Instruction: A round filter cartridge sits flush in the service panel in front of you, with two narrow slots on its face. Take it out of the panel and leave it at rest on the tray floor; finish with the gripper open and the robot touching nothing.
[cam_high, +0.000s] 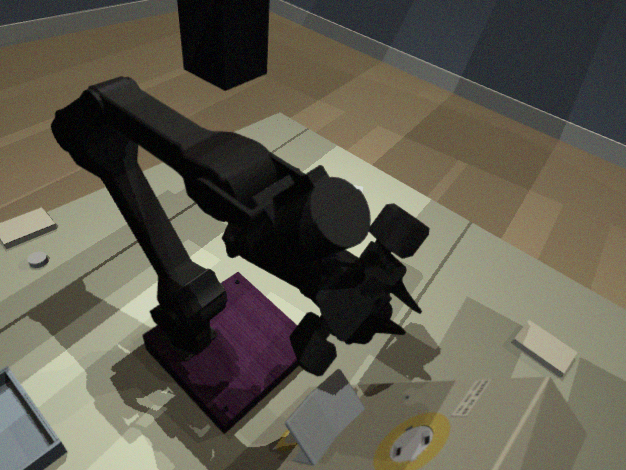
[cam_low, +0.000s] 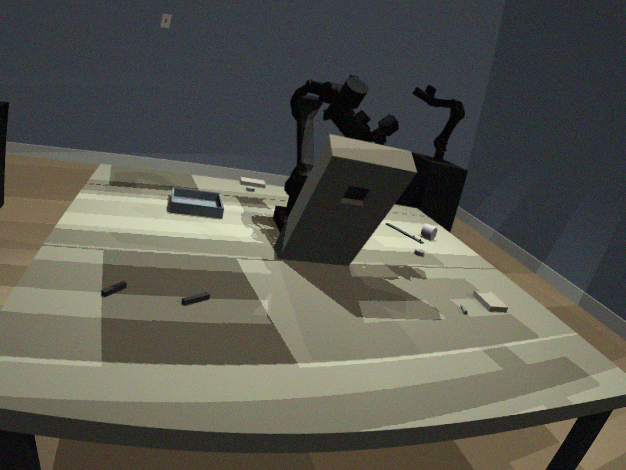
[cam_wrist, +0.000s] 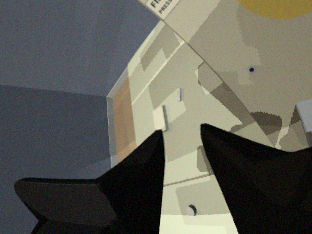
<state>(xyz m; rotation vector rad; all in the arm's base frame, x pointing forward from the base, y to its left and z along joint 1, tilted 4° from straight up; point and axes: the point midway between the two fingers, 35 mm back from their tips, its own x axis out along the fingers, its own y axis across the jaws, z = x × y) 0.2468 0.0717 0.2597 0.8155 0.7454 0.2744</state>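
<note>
Right now my gripper tip is 110 mm to the left of the round grey filter cartridge, 80 mm short of it and 20 mm above it. Also, from my gripper tip: grey tray: 370 mm to the right, 370 mm behind, 250 mm below; grey wedge-like flap: 110 mm to the right, 110 mm below, 20 mm behind; sloping service panel: 110 mm to the right, 90 mm below, 30 mm ahead.
</note>
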